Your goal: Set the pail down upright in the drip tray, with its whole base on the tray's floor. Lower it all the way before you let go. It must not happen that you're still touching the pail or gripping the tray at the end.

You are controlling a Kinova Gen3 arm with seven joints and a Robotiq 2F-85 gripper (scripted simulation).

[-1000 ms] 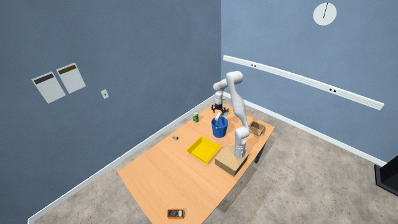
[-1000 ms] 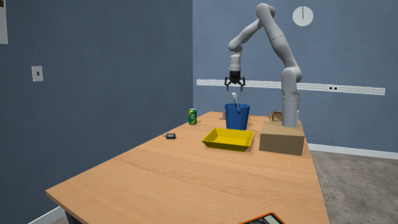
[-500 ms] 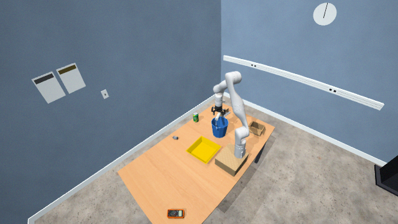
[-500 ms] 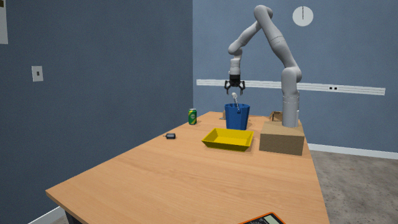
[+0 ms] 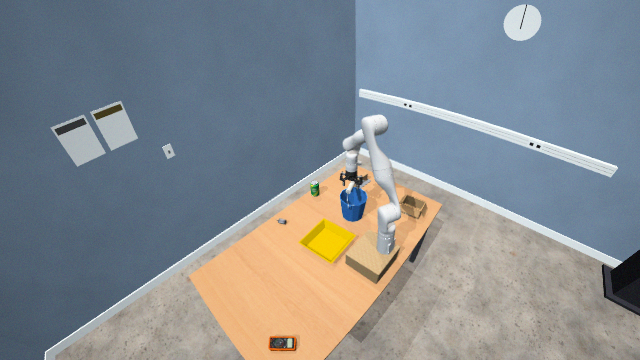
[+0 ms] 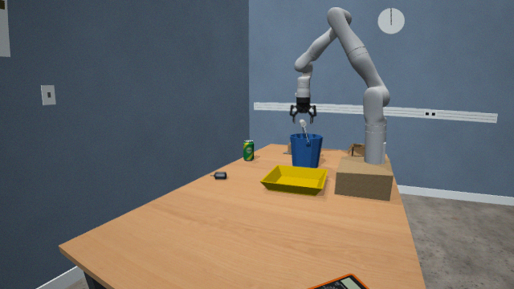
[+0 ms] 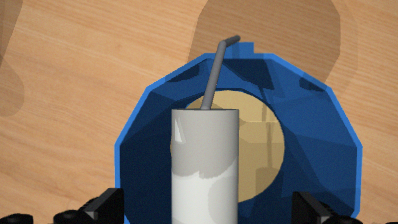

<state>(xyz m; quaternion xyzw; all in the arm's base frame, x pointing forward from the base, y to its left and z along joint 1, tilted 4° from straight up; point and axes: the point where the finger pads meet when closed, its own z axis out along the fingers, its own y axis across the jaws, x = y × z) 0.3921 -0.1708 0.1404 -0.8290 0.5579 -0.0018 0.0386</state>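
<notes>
The wire handle lies 3 cm below my hand and 1 cm behind it. Also, from my hand: blue pail (10 cm below, 1 cm behind); then green soda can (33 cm ahead, 19 cm below, 2 cm to the left); then yellow drip tray (30 cm to the left, 23 cm below, 7 cm behind).
</notes>
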